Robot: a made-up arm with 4 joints. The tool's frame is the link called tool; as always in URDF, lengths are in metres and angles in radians. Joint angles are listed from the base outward.
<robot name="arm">
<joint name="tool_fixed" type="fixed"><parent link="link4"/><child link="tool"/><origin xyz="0.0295 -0.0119 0.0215" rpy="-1.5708 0 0"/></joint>
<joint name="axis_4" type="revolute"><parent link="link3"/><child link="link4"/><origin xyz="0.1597 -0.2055 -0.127"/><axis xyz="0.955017 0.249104 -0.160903"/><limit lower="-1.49" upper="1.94"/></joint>
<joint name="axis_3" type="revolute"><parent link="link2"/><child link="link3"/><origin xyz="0.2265 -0.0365 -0.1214"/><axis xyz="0 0 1"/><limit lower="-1.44" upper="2.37"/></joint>
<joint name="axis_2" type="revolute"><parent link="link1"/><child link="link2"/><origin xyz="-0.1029 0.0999 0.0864"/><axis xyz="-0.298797 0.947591 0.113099"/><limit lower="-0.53" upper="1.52"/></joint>
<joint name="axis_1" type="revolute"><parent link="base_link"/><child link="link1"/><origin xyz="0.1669 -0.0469 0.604"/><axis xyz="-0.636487 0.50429 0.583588"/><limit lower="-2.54" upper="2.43"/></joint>
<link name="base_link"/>
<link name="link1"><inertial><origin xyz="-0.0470 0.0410 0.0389"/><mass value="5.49"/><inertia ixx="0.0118" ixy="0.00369" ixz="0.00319" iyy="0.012" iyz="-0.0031" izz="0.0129"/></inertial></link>
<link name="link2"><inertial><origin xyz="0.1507 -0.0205 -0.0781"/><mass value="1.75"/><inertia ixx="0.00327" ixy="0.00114" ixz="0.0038" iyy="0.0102" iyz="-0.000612" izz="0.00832"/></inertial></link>
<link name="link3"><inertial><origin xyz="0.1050 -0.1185 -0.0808"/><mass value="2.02"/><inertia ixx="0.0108" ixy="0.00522" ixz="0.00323" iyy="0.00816" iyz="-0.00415" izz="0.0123"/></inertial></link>
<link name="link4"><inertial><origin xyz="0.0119 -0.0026 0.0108"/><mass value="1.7"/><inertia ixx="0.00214" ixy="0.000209" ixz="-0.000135" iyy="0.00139" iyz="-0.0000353" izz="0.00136"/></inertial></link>
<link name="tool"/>
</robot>
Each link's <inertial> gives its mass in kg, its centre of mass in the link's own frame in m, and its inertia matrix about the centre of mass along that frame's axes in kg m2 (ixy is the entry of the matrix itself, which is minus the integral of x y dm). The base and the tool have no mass. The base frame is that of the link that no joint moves.
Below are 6 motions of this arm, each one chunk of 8 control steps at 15 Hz.
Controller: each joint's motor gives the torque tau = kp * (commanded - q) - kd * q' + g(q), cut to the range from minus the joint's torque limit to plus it. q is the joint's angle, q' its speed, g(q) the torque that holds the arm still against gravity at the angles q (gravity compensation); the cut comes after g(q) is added. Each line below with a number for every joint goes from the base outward.
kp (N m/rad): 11 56 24 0.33
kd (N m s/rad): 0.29 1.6 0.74 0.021
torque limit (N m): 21 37 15 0.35
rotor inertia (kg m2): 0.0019 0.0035 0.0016 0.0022
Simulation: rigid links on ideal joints. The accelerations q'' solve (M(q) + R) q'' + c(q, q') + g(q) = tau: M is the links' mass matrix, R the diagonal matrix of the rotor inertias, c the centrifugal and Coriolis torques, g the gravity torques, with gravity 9.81 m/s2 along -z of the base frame. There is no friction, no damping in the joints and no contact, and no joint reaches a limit. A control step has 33 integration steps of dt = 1/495 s. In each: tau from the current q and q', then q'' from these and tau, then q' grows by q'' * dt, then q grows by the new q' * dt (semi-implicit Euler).
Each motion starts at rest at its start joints. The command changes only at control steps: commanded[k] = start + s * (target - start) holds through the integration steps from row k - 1 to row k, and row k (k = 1, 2, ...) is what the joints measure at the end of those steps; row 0 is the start. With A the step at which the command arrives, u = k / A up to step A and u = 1 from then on. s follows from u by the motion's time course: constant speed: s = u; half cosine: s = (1 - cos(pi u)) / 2; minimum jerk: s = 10 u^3 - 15 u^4 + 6 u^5; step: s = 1 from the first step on.
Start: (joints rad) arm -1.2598 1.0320 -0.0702 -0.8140
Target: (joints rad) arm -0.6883 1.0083 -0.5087 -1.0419
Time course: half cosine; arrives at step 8
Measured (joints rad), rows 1 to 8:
1: -1.2609 1.0305 -0.0764 -0.8185
2: -1.2603 1.0239 -0.1006 -0.8379
3: -1.2445 1.0096 -0.1473 -0.8791
4: -1.1956 0.9915 -0.2115 -0.9376
5: -1.1036 0.9811 -0.2869 -1.0014
6: -0.9745 0.9901 -0.3692 -1.0603
7: -0.8255 1.0193 -0.4543 -1.1124
8: -0.6724 1.0547 -0.5327 -1.1558

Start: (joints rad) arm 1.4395 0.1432 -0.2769 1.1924
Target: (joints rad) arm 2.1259 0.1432 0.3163 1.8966
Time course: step
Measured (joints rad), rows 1 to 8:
1: 1.8301 0.1381 -0.1344 1.4493
2: 2.2460 0.0929 0.1647 1.5653
3: 2.2194 0.1147 0.5270 1.5019
4: 2.2820 0.0755 0.6757 1.5735
5: 2.2746 0.0735 0.6474 1.6727
6: 2.1924 0.1063 0.4939 1.7744
7: 2.0807 0.1317 0.2898 1.8511
8: 1.9992 0.1367 0.1340 1.8684

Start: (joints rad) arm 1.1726 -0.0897 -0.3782 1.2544
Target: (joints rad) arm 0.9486 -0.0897 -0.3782 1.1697
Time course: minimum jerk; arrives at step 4
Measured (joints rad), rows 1 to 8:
1: 1.1605 -0.0879 -0.3753 1.2481
2: 1.1008 -0.0822 -0.3652 1.2200
3: 0.9988 -0.0829 -0.3616 1.1813
4: 0.9167 -0.0972 -0.3765 1.1624
5: 0.8851 -0.1078 -0.3923 1.1628
6: 0.8980 -0.1027 -0.3939 1.1716
7: 0.9381 -0.0898 -0.3864 1.1835
8: 0.9742 -0.0800 -0.3776 1.1892

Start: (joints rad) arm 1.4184 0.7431 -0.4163 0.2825
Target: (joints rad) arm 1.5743 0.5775 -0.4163 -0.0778
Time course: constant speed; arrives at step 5
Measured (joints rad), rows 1 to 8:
1: 1.4250 0.7286 -0.4233 0.2782
2: 1.4506 0.6926 -0.4323 0.2610
3: 1.4983 0.6477 -0.4305 0.2209
4: 1.5570 0.6051 -0.4193 0.1490
5: 1.6081 0.5681 -0.4102 0.0444
6: 1.6300 0.5501 -0.4024 -0.0738
7: 1.6124 0.5563 -0.3974 -0.1734
8: 1.5726 0.5725 -0.4019 -0.2289

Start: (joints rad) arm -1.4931 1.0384 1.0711 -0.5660
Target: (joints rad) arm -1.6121 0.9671 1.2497 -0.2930
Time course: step
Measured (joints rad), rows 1 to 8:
1: -1.4103 0.9808 1.1737 -0.4934
2: -1.4422 0.9917 1.2114 -0.4004
3: -1.4901 1.0045 1.2504 -0.3017
4: -1.5375 1.0072 1.2826 -0.2303
5: -1.5841 1.0006 1.2952 -0.2036
6: -1.6266 0.9851 1.2888 -0.2164
7: -1.6644 0.9648 1.2707 -0.2502
8: -1.6977 0.9448 1.2508 -0.2841

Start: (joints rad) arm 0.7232 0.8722 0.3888 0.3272
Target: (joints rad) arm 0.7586 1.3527 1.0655 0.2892
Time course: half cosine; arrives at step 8
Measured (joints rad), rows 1 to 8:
1: 0.7267 0.8754 0.3989 0.3275
2: 0.7330 0.8945 0.4405 0.3264
3: 0.7310 0.9455 0.5284 0.3222
4: 0.7122 1.0329 0.6611 0.3220
5: 0.6790 1.1472 0.8222 0.3378
6: 0.6422 1.2695 0.9879 0.3716
7: 0.6165 1.3771 1.1336 0.4080
8: 0.6137 1.4487 1.2339 0.4217

